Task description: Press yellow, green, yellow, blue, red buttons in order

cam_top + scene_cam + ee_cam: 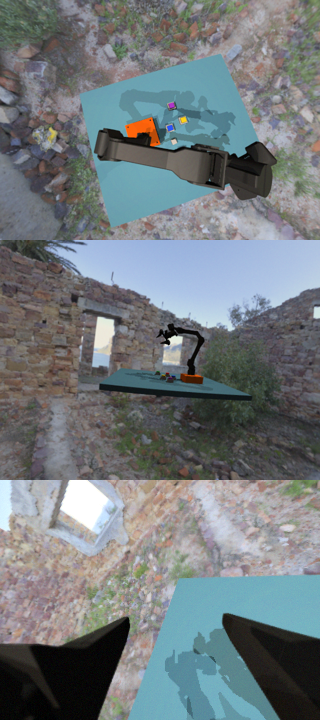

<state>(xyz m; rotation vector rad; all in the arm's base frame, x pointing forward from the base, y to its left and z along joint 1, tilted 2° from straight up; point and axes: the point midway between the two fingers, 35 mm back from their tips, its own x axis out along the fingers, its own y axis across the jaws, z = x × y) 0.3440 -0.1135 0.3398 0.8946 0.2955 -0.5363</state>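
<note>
The yellow button is 340 mm below my gripper tip, 230 mm to the left of it and 110 mm behind it. The rest, counted from my gripper tip: red button: 340 mm below, 140 mm behind, 30 mm to the left; then block: 360 mm below, 190 mm behind, 100 mm to the left; then green button: 340 mm below, 40 mm behind, 10 mm to the right.
</note>
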